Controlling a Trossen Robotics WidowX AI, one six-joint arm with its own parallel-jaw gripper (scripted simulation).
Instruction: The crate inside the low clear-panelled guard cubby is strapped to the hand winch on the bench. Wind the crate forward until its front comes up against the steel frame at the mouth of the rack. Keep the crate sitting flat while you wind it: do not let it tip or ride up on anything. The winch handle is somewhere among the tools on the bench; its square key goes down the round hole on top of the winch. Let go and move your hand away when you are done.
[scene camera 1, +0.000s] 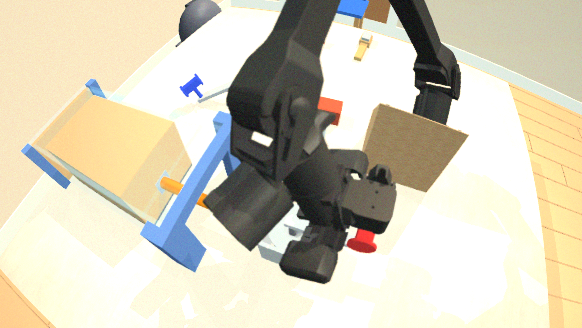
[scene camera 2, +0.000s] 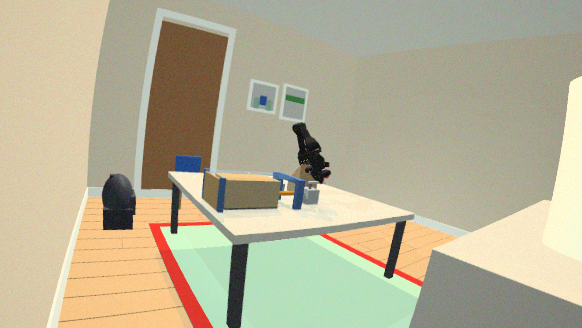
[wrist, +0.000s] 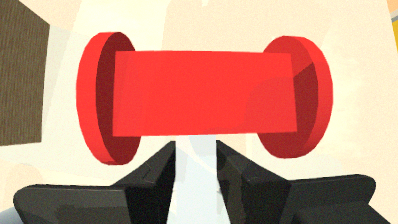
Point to a blue-posted guard cubby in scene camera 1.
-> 134, 157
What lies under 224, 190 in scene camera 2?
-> A blue-posted guard cubby.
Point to my gripper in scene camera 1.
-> At 343, 238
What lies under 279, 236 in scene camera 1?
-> A grey winch.
